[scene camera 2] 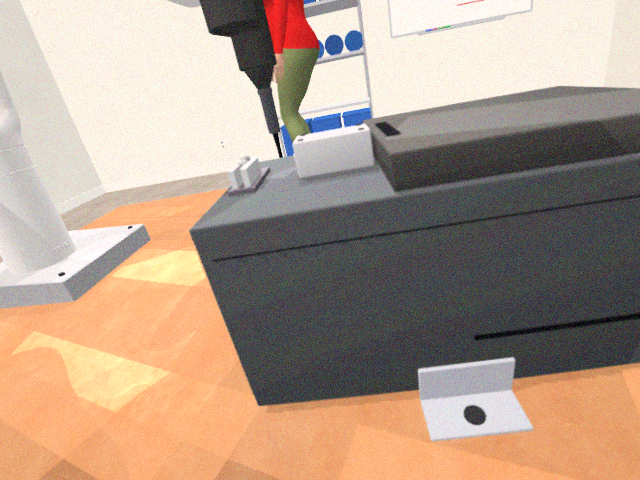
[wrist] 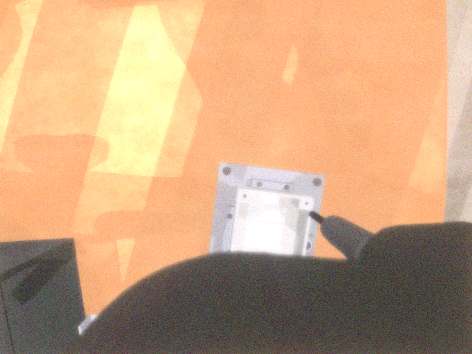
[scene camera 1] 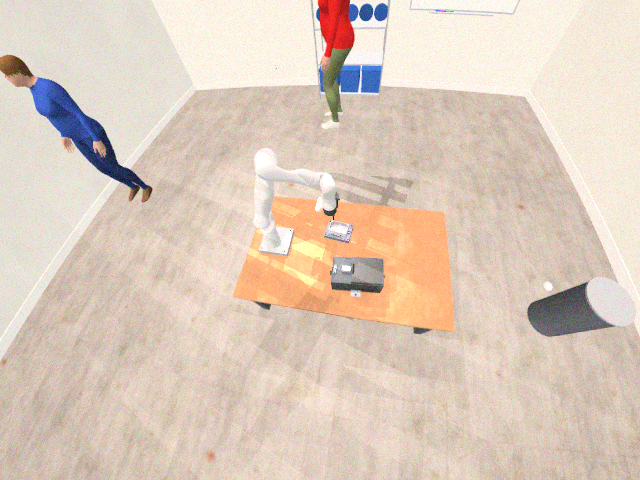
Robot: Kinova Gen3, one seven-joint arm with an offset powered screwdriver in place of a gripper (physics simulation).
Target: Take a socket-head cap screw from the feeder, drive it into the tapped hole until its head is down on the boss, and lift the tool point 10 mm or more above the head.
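Observation:
The screwdriver (scene camera 1: pixel 333 218) (scene camera 2: pixel 280 155) (wrist: pixel 311 214) points down, its thin dark tip close to one corner boss (wrist: pixel 306 203) of a white open housing (scene camera 1: pixel 339 228) (wrist: pixel 267 225). The height between tip and boss cannot be judged. Whether a screw sits on the tip is too small to tell. The housing sits on a grey plate (scene camera 1: pixel 329 237) (wrist: pixel 220 200) with dark corner holes; its lower part is hidden by the tool body in the wrist view. The dark feeder (scene camera 1: pixel 368 268) (scene camera 2: pixel 361 268) (wrist: pixel 45 310) carries a small slotted nest (scene camera 2: pixel 248 175) with a rounded light piece in it.
A white block (scene camera 2: pixel 333 155) stands on the feeder, beside its raised dark cover (scene camera 2: pixel 491 134). An angled bracket (scene camera 1: pixel 355 293) (scene camera 2: pixel 444 418) is at the feeder's foot. The arm's base plate (scene camera 1: pixel 284 248) (scene camera 2: pixel 103 263) is at the table's left. Two people stand beyond the table.

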